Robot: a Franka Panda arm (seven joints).
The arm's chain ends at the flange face. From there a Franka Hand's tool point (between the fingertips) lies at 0.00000 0.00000 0.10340 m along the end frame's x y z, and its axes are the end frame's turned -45 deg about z.
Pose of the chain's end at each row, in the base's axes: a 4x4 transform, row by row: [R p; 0 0 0 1], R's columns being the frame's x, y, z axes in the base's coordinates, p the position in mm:
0.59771 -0.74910 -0.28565 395.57; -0.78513 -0.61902 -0.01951 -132.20; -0.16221 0.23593 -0.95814 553.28; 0 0 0 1
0.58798 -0.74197 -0.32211 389.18; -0.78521 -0.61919 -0.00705 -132.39; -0.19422 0.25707 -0.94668 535.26; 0 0 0 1
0.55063 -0.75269 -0.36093 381.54; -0.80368 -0.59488 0.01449 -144.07; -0.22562 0.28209 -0.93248 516.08; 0 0 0 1
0.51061 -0.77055 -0.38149 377.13; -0.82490 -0.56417 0.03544 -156.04; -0.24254 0.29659 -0.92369 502.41; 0 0 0 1
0.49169 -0.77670 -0.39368 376.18; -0.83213 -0.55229 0.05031 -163.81; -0.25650 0.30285 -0.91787 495.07; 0 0 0 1
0.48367 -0.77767 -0.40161 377.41; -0.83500 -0.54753 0.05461 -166.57; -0.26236 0.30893 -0.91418 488.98; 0 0 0 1
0.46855 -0.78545 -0.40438 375.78; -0.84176 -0.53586 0.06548 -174.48; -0.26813 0.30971 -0.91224 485.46; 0 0 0 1
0.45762 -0.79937 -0.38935 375.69; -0.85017 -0.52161 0.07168 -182.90; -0.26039 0.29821 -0.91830 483.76; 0 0 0 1
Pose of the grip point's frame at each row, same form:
0.95234 -0.10705 -0.28565 366.03; -0.11746 -0.99288 -0.01951 -134.22; -0.28153 0.05213 -0.95814 454.21; 0 0 0 1
0.94042 -0.10889 -0.32211 355.87; -0.11739 -0.99306 -0.00705 -133.12; -0.31911 0.04444 -0.94668 437.37; 0 0 0 1
0.92159 -0.14288 -0.36093 344.22; -0.14764 -0.98893 0.01449 -142.57; -0.35901 0.03993 -0.93248 419.66; 0 0 0 1
0.90592 -0.18381 -0.38149 337.68; -0.18436 -0.98222 0.03544 -152.38; -0.38122 0.03822 -0.92369 406.90; 0 0 0 1
0.89689 -0.20153 -0.39368 335.47; -0.19788 -0.97893 0.05031 -158.61; -0.39552 0.03277 -0.91787 400.16; 0 0 0 1
0.89190 -0.20789 -0.40161 335.88; -0.20327 -0.97760 0.05461 -160.92; -0.40396 0.03293 -0.91418 394.45; 0 0 0 1
0.88671 -0.22408 -0.40438 333.97; -0.21630 -0.97412 0.06548 -167.71; -0.40859 0.02940 -0.91224 391.13; 0 0 0 1
0.88883 -0.24165 -0.38935 335.43; -0.23233 -0.96999 0.07168 -175.49; -0.39499 0.02674 -0.91830 388.81; 0 0 0 1

